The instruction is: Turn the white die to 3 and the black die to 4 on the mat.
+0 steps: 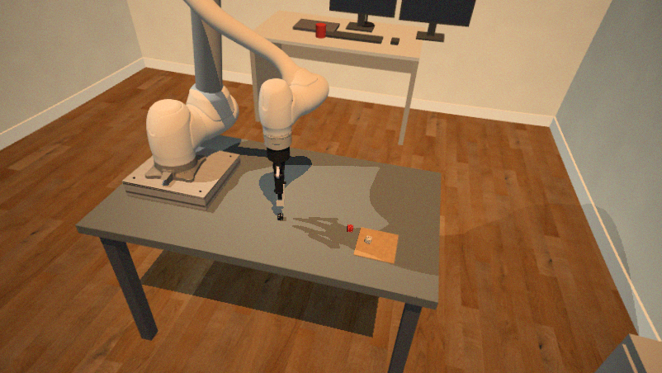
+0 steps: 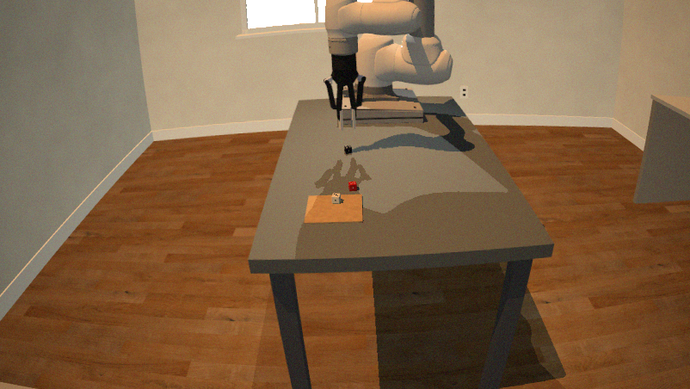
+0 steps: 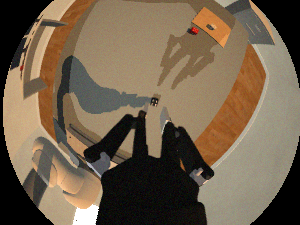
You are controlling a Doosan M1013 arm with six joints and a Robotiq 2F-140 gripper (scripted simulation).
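The black die lies 110 mm below my hand. Also, from my hand: white die 330 mm ahead, 90 mm to the right, 100 mm below; orange mat 360 mm ahead, 100 mm to the right, 110 mm below; red die 260 mm ahead, 30 mm to the right, 110 mm below.
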